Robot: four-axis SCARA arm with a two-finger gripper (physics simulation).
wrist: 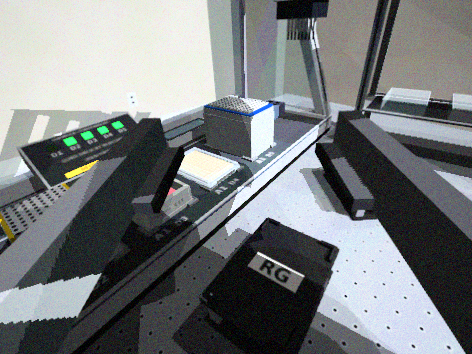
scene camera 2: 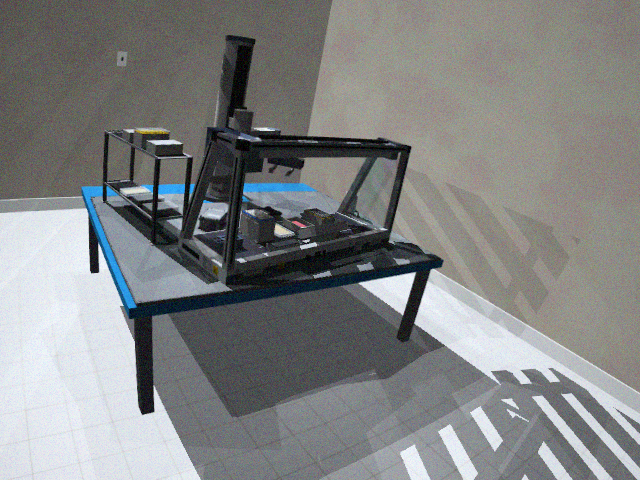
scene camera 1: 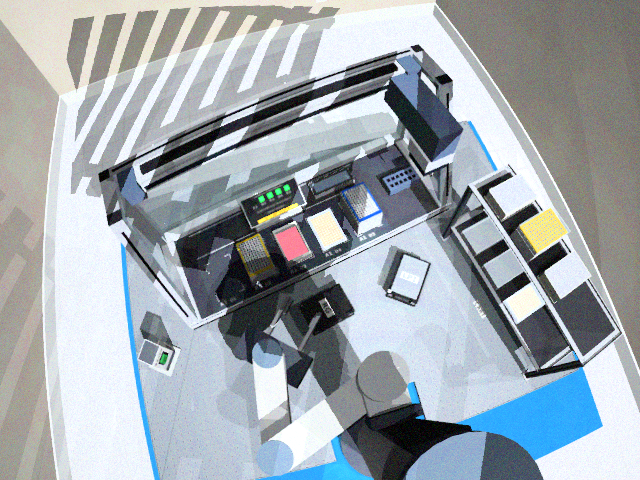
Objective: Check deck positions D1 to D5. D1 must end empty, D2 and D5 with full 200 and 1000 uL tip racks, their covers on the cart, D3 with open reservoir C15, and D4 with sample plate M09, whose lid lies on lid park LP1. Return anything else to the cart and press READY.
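Frame: origin at the arm's base, x left, y back, z up, level; metres.
Where they show: gripper, fingertip midpoint: (wrist: pixel 248 133) (scene camera 2: pixel 278 172) (scene camera 1: pixel 304 305).
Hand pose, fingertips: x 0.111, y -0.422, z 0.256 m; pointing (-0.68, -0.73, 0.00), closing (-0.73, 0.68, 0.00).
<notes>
Things, the pixels of their top centre, and the offset from my fingertips. "pt": a spot on its surface instead.
- yellow-edged rack at its top centre: (wrist: pixel 46 212) (scene camera 1: pixel 254 254) (scene camera 2: pixel 319 212) dx +0.114, dy -0.231, dz -0.130 m
- reservoir with red contents, top centre: (wrist: pixel 143 185) (scene camera 1: pixel 291 241) (scene camera 2: pixel 299 222) dx -0.009, dy -0.254, dz -0.163 m
- cream-welled plate at its top centre: (wrist: pixel 200 162) (scene camera 1: pixel 326 228) dx -0.130, dy -0.278, dz -0.180 m
- blue-edged rack at its top centre: (wrist: pixel 237 103) (scene camera 1: pixel 361 200) (scene camera 2: pixel 258 213) dx -0.252, dy -0.301, dz -0.097 m
- pale-topped block at its top centre: (scene camera 1: pixel 410 276) dx -0.339, dy -0.045, dz -0.185 m
- green button at a spot on its surface: (scene camera 1: pixel 163 357) pt dx +0.474, dy +0.018, dz -0.150 m
- RG block at its top centre: (wrist: pixel 275 267) (scene camera 1: pixel 326 307) (scene camera 2: pixel 264 210) dx -0.060, dy -0.024, dz -0.187 m
- cart at its top centre: (scene camera 1: pixel 548 257) (scene camera 2: pixel 144 141) dx -0.649, dy +0.101, dz +0.113 m
- yellow rack at its top centre: (scene camera 1: pixel 545 228) (scene camera 2: pixel 152 129) dx -0.636, dy +0.037, dz +0.177 m
- cream plate at its top centre: (scene camera 1: pixel 525 301) (scene camera 2: pixel 135 189) dx -0.662, dy +0.164, dz -0.126 m
- lamp panel at a spot on its surface: (scene camera 1: pixel 271 201) pt dx +0.022, dy -0.395, dz -0.125 m
- pipetting head at a spot on its surface: (scene camera 1: pixel 423 116) pt dx -0.414, dy -0.322, dz +0.243 m
My gripper (scene camera 1: pixel 295 321) (scene camera 2: pixel 281 170) (wrist: pixel 248 133) is open and empty, its fingers wide apart above the black RG block. D1 shows no labware; its lamp is dark. A yellow-edged rack (scene camera 1: pixel 254 254) (wrist: pixel 32 210) with dark holes stands on D2. A reservoir with red contents (scene camera 1: pixel 292 241) (scene camera 2: pixel 299 224) stands on D3, its label unreadable. A cream-welled plate (scene camera 1: pixel 326 228) (wrist: pixel 207 166) lies on D4; I cannot tell whether it is lidded. A blue-edged rack (scene camera 1: pixel 361 204) (scene camera 2: pixel 258 227) (wrist: pixel 239 127) stands on D5. A pale-topped block (scene camera 1: pixel 409 276), probably LP1, stands before the deck. The green button (scene camera 1: pixel 163 357) is at left.
The RG block (scene camera 1: pixel 326 308) (wrist: pixel 270 280) stands before the deck. The cart (scene camera 1: pixel 553 369) (scene camera 2: pixel 155 201) holds a yellow rack (scene camera 1: pixel 542 229) (scene camera 2: pixel 151 135), pale boxes, flat grey pieces and a cream plate (scene camera 1: pixel 523 303). The lamp panel (scene camera 1: pixel 271 201) and pipetting head (scene camera 1: pixel 423 116) bound the framed deck.
</notes>
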